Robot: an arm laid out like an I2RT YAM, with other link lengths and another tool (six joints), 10 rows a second.
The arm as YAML. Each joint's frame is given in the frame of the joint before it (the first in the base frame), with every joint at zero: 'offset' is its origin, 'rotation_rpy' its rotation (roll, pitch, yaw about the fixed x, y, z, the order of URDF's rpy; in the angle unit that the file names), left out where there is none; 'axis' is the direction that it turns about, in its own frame. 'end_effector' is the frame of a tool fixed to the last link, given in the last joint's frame.
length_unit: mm
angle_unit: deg
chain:
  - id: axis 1
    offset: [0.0, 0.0, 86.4]
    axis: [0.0, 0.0, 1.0]
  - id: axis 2
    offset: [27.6, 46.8, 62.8]
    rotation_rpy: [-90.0, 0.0, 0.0]
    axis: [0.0, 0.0, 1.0]
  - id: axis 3
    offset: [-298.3, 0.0, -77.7]
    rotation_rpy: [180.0, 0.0, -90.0]
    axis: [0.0, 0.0, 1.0]
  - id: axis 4
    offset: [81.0, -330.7, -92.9]
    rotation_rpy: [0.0, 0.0, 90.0]
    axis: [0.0, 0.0, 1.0]
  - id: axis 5
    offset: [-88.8, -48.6, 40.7]
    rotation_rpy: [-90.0, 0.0, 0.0]
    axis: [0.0, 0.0, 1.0]
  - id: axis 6
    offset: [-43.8, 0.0, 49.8]
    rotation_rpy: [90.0, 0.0, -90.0]
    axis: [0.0, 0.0, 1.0]
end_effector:
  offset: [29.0, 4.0, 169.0]
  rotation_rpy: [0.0, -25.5, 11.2]
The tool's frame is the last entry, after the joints.
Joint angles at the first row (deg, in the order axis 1, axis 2, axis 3, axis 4, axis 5, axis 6):
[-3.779, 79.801, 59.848, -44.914, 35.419, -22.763]
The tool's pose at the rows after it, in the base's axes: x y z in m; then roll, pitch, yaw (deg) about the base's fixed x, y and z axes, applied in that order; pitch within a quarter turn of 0, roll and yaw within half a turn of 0:
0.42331, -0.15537, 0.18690, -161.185, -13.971, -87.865
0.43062, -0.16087, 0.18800, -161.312, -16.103, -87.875
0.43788, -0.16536, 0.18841, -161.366, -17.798, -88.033
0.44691, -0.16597, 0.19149, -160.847, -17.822, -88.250
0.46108, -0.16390, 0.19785, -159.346, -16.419, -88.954
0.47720, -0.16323, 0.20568, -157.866, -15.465, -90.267
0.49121, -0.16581, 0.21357, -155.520, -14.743, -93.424
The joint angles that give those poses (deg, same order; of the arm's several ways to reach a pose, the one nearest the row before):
[-3.780, 81.119, 60.467, -43.336, 36.208, -23.726]
[-3.780, 82.527, 60.819, -41.493, 38.138, -24.868]
[-3.780, 84.020, 61.348, -39.909, 39.723, -25.660]
[-3.778, 85.427, 63.012, -39.727, 39.729, -25.577]
[-3.779, 87.358, 66.261, -40.515, 38.506, -24.352]
[-3.692, 90.081, 70.391, -41.657, 38.054, -22.599]
[-3.691, 92.981, 74.520, -42.711, 38.582, -19.267]

